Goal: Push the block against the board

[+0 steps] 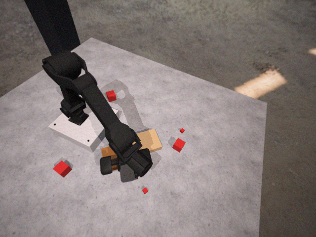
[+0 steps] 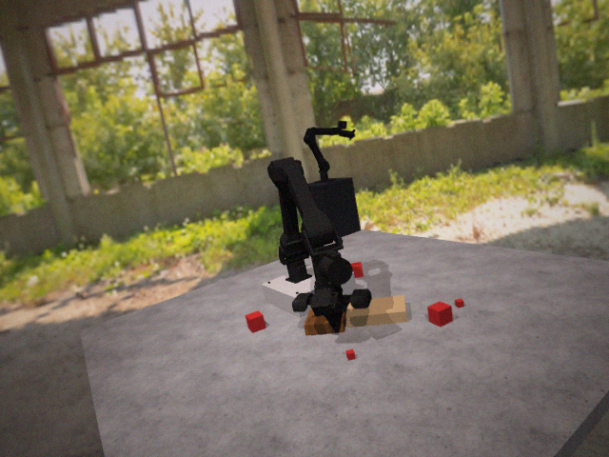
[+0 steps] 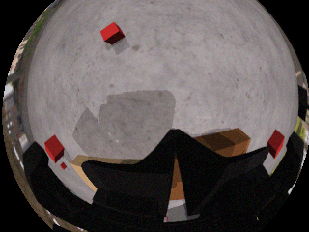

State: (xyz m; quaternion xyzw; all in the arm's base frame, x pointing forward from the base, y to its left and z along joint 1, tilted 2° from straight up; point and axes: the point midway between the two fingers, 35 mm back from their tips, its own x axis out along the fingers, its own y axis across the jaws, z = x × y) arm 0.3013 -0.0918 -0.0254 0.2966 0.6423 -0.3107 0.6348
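My gripper tip is 13 cm to the right of the tan board. The rest, counted from my gripper tip: orange-brown square block (7 cm behind, 2 cm to the left).
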